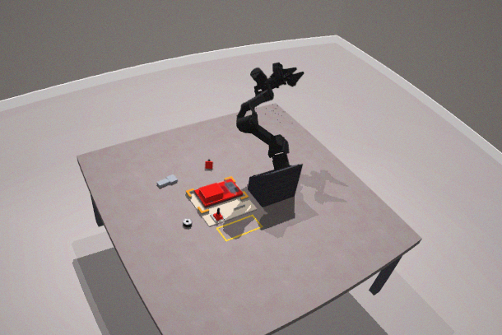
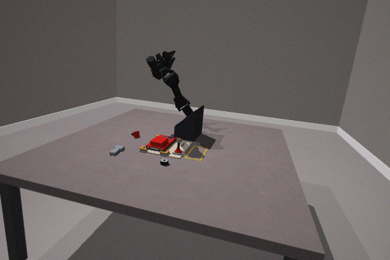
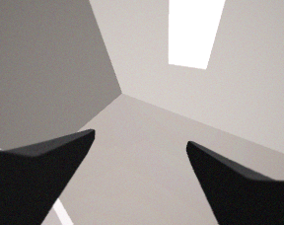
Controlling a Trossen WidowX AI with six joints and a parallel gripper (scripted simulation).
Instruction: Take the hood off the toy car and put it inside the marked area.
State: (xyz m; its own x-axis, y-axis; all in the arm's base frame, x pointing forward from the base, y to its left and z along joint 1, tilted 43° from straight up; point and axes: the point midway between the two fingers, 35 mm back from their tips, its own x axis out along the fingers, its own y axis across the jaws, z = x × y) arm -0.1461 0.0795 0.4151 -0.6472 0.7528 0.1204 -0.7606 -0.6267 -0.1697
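Right now my gripper tip is 48 cm short of the red hood, 48 cm above it and 15 cm to the right of it. Also, from my gripper tip: black wheel (65 cm ahead, 51 cm below, 27 cm to the left).
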